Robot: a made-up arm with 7 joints.
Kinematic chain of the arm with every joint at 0, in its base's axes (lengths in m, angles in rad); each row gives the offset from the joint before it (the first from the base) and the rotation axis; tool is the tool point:
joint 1: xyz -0.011 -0.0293 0.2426 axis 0 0.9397 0.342
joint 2: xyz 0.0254 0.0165 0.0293 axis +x
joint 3: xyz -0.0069 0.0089 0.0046 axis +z
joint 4: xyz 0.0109 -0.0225 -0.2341 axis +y
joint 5: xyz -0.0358 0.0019 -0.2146 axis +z
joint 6: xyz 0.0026 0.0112 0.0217 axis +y
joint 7: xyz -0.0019 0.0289 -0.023 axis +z
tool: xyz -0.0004 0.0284 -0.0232
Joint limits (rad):
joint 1: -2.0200..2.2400
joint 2: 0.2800..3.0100
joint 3: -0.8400..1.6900
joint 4: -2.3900..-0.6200
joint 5: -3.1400..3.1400
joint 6: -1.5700..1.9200
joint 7: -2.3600..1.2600
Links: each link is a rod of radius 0.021 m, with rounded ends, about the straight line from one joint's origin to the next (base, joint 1, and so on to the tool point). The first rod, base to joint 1, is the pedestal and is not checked.
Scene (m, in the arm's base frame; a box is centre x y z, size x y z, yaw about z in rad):
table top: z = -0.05
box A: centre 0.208 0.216 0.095 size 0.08 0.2 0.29 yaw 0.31
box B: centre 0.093 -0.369 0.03 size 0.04 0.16 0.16 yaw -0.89
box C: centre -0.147 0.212 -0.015 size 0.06 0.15 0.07 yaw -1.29
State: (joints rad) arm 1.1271 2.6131 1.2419 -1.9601 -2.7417 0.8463 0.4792
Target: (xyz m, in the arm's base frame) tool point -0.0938 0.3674 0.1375
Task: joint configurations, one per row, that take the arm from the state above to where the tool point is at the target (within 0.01 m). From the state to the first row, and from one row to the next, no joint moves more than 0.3 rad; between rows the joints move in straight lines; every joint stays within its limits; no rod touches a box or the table.
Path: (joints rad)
1: 1.1406 2.3783 1.3090 -1.6907 -2.7787 0.8413 0.6744
2: 1.1540 2.1436 1.3761 -1.4213 -2.8157 0.8363 0.8696
3: 1.1675 1.9088 1.4432 -1.1519 -2.8528 0.8313 1.0648
4: 1.1809 1.6740 1.5102 -0.8825 -2.8898 0.8263 1.2600
5: 1.3686 1.6745 1.2790 -0.9634 -2.9392 0.7850 1.0297
6: 1.5562 1.6750 1.0479 -1.0443 -2.9886 0.7438 0.7994
7: 1.7439 1.6755 0.8167 -1.1253 -3.0380 0.7026 0.5690
8: 1.9316 1.6760 0.5855 -1.2062 -3.0874 0.6614 0.3387

